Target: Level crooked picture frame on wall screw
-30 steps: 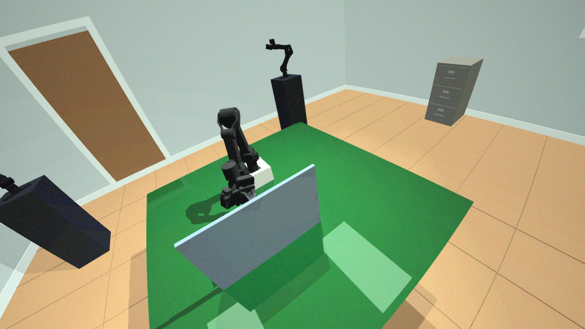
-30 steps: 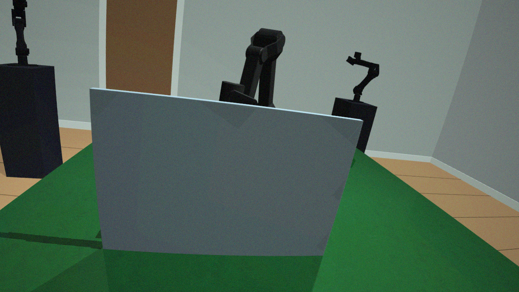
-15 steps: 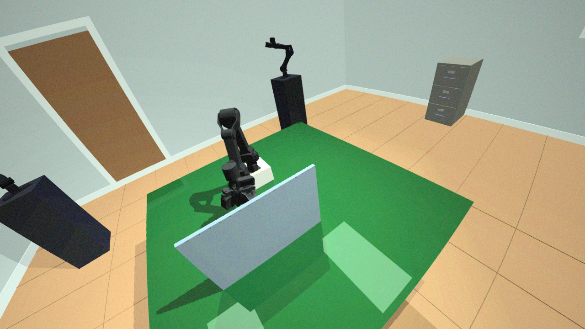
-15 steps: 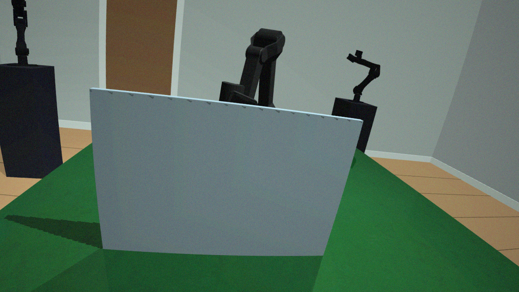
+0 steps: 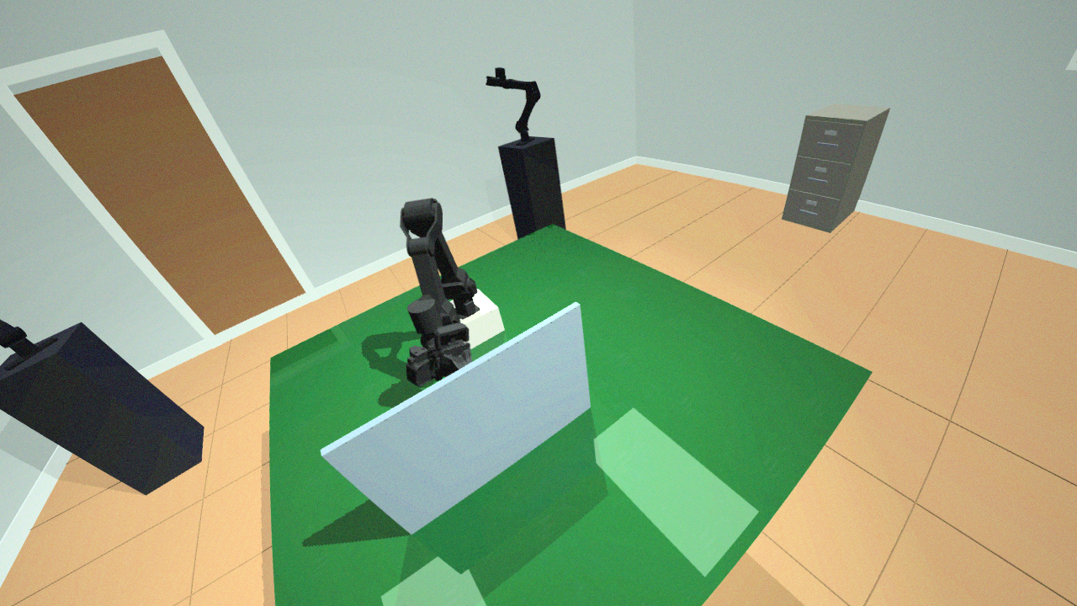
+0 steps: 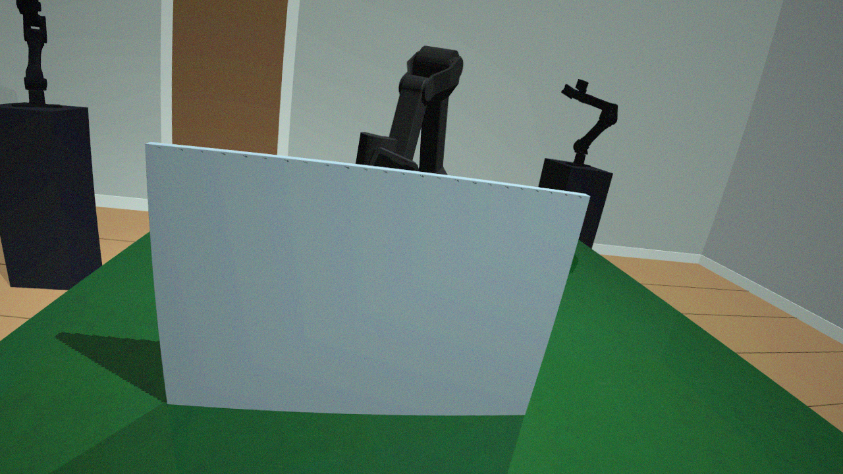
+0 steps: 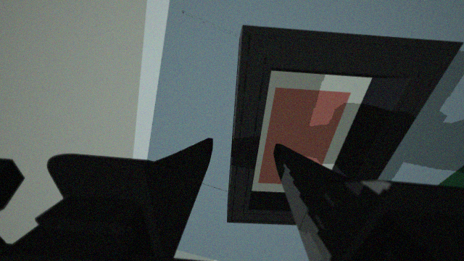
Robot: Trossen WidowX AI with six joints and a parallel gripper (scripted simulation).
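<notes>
The picture frame is 1 cm ahead of my gripper tip, 1 cm to the right of it and 5 cm below it. Also, from my gripper tip: wall panel (2 cm ahead, 7 cm below).
</notes>
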